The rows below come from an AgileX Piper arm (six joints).
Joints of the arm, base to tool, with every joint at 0 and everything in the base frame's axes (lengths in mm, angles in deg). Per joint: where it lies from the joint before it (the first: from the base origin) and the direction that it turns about. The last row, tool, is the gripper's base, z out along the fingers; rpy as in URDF.
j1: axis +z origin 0 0 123
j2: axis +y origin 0 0 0
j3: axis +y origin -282.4 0 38.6
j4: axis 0.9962 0 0.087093 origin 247.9 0 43.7
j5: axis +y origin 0 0 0
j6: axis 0.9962 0 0.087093 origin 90.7 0 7.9
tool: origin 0 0 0 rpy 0 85.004 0
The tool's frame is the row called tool.
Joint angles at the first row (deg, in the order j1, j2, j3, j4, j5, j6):
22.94 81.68 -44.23 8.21 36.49 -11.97
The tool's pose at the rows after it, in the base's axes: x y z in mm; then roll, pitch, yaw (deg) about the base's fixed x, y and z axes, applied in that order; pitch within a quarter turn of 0, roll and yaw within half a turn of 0:
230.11 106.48 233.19 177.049 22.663 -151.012
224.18 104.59 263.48 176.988 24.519 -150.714
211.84 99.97 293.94 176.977 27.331 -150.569
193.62 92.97 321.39 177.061 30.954 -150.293
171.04 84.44 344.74 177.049 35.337 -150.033
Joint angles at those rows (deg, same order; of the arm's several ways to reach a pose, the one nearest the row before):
22.94 79.04 -47.97 7.89 41.94 -11.48
22.94 75.31 -51.59 7.65 47.44 -10.98
22.94 70.67 -54.39 7.59 52.09 -10.48
22.94 65.28 -56.13 7.76 55.61 -10.24
22.94 59.37 -56.96 8.25 58.03 -10.16

